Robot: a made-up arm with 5 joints.
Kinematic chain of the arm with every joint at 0, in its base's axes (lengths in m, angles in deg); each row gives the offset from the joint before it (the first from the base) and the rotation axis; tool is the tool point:
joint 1: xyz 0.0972 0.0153 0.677 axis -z
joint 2: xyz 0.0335 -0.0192 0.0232 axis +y
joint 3: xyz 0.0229 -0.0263 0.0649 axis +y
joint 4: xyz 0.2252 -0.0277 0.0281 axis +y
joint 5: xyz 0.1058 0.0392 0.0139 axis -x
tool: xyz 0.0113 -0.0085 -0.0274
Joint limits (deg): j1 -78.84..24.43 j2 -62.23..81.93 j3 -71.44..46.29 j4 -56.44..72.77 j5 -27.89..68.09
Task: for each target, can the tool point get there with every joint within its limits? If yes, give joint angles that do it. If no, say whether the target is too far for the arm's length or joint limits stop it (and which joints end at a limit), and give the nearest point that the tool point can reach.
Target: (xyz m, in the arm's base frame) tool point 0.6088 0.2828 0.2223
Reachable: no: too far | nearest point 0.4082 0.1779 0.4437 | short by 0.317 m
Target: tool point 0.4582 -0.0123 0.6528
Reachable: yes | joints -5.18 -8.29 24.39 27.54 48.04
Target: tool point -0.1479 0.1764 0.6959
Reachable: no: joint limits stop it (at a limit: joint 1, joint 2, joint 3, joint 4, joint 5) | nearest point -0.2040 0.0834 0.8623 | short by 0.199 m
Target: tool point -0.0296 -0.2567 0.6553
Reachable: no: joint limits stop it (at a limit: joint 2, joint 3, joint 4) | nearest point 0.0397 -0.1081 0.5383 | short by 0.201 m
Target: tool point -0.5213 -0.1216 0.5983
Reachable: no: too far | nearest point -0.2042 -0.0514 0.8623 | short by 0.418 m
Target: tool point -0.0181 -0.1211 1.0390
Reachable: yes | joints -30.10 -50.23 -50.03 -46.08 48.61
